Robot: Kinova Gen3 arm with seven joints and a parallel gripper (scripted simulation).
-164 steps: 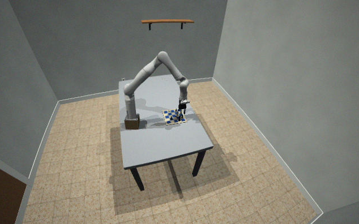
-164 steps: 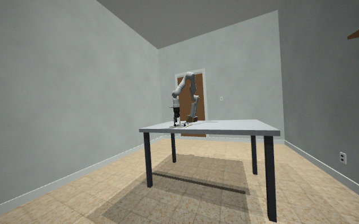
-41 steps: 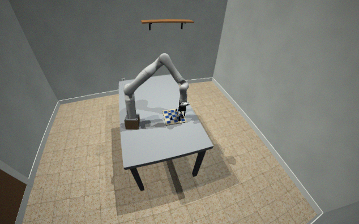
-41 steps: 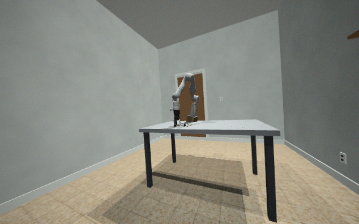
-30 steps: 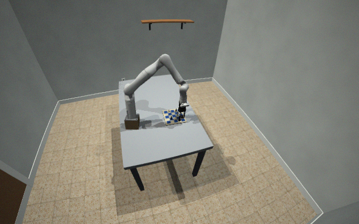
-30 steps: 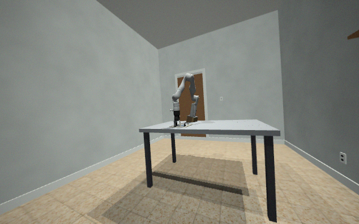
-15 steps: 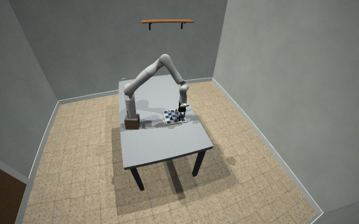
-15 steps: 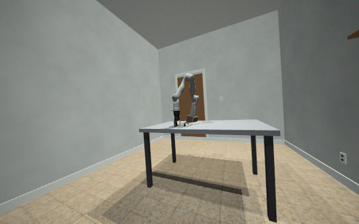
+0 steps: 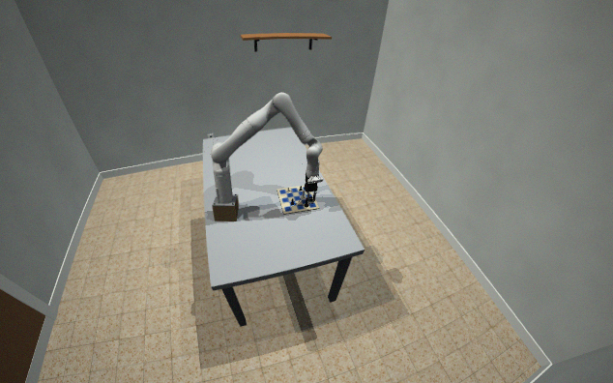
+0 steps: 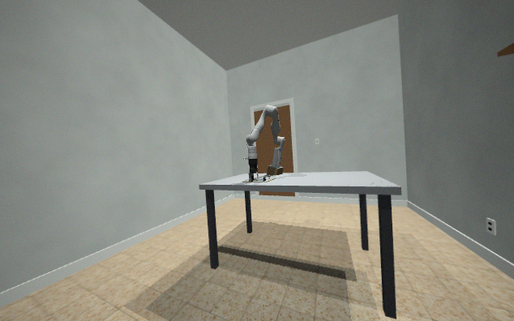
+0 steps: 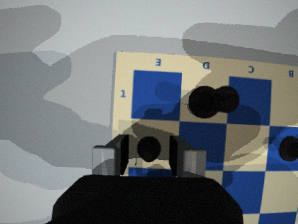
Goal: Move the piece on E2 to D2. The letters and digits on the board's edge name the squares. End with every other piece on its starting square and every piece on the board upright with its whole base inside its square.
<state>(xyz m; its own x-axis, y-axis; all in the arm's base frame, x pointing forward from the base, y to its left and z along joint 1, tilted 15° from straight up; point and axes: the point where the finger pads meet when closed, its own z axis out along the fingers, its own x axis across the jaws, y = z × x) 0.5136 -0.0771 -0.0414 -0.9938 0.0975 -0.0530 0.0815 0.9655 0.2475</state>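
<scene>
Now: the black chess piece 50 mm behind my hand, 30 mm to the right of it and 10 mm above it. The rest, counted from my hand: white pawn: 130 mm to the left, 110 mm behind, 10 mm below; then chessboard: 80 mm behind, 40 mm to the left, 30 mm below.
</scene>
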